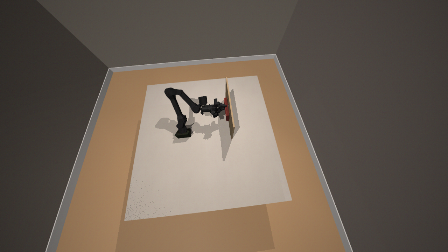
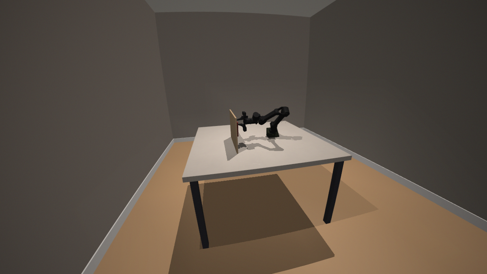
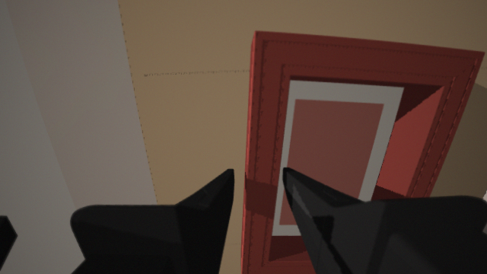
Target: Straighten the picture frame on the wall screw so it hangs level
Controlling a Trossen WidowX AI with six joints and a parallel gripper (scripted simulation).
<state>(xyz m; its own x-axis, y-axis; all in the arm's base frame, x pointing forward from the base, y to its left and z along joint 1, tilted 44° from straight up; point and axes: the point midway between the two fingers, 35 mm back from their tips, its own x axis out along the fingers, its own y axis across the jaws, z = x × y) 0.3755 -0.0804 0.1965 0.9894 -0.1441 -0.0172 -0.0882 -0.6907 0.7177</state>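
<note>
The red picture frame lies 1 cm ahead of my gripper tip and 6 cm below it. Also, from my gripper tip: tan wall panel (2 cm ahead, 1 cm to the left, 6 cm below).
</note>
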